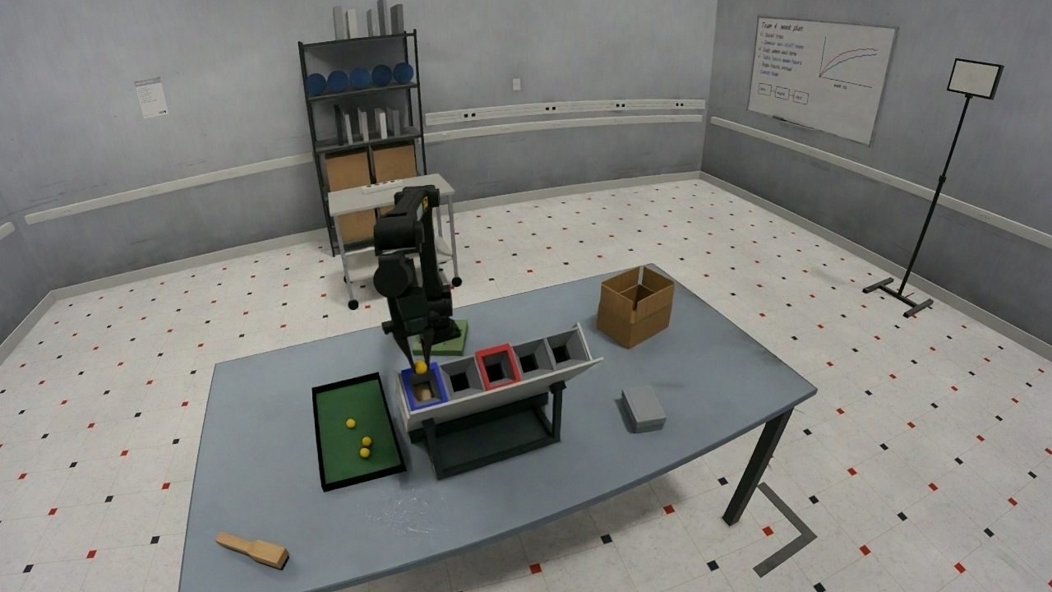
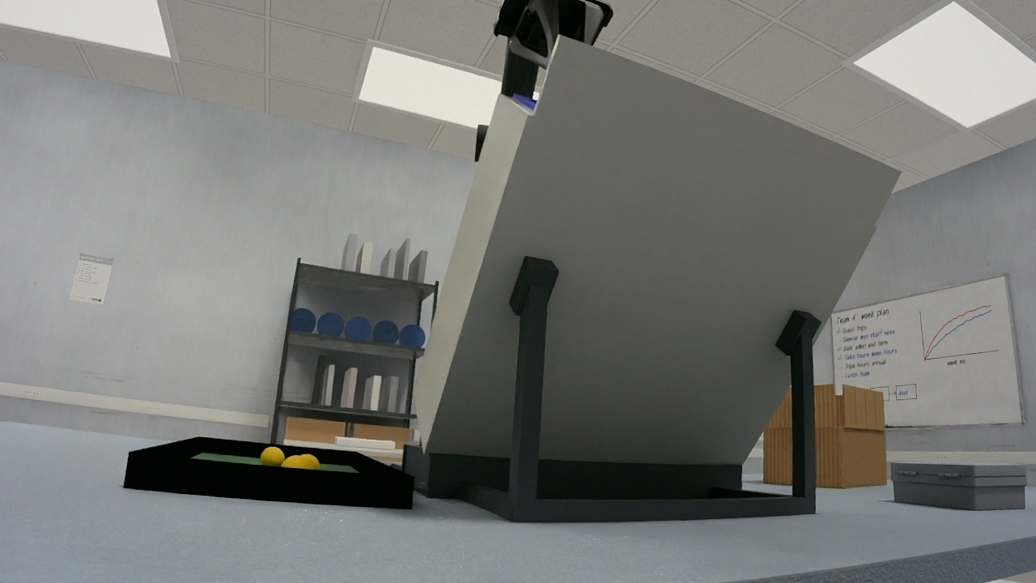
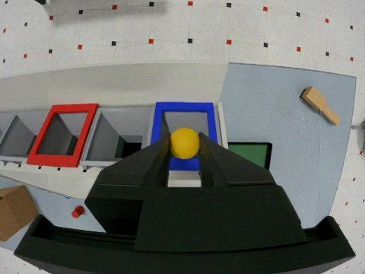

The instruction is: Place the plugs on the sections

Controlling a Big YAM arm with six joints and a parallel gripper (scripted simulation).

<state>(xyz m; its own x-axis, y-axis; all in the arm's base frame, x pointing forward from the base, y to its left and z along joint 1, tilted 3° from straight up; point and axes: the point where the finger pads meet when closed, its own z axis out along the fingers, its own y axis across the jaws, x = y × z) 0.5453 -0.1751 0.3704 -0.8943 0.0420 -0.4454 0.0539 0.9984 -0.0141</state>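
Now: hand 50 mm above the blue band. Round my hand: cover 160 mm to the left, 160 mm below, 140 mm behind; then green tray 360 mm below, 280 mm behind, 160 mm to the right; then red band 150 mm to the left, 50 mm below, 10 mm ahead.
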